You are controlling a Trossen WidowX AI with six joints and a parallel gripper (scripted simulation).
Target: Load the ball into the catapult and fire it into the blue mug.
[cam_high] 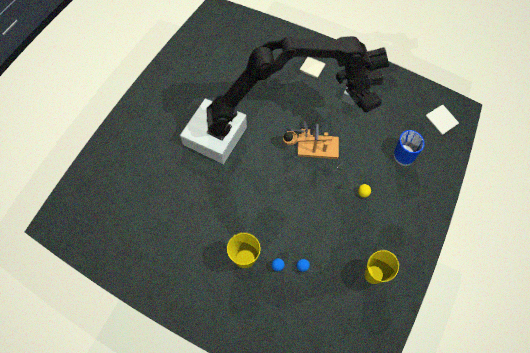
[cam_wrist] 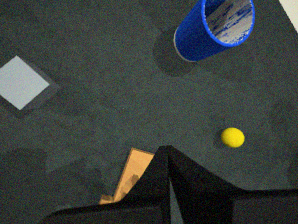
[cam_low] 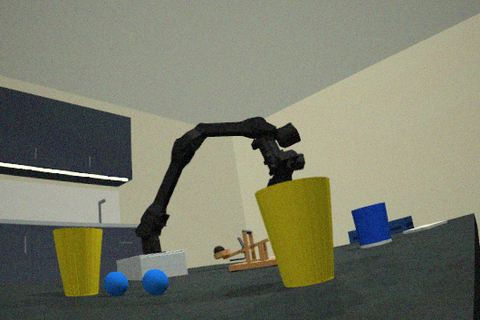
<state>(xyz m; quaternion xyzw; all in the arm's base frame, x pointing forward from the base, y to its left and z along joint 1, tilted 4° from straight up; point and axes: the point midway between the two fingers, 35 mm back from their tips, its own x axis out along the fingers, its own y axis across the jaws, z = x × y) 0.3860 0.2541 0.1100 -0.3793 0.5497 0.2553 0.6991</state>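
Now: gripper tip 180 mm past the dark ball, 150 mm to the left of it and 120 mm above it. From my gripper tip the other things lie so: blue mug 200 mm ahead, 160 mm below, 30 mm to the left; wooden catapult 130 mm below, 120 mm behind, 110 mm to the right; grey block 160 mm below, 150 mm to the left, 70 mm behind.
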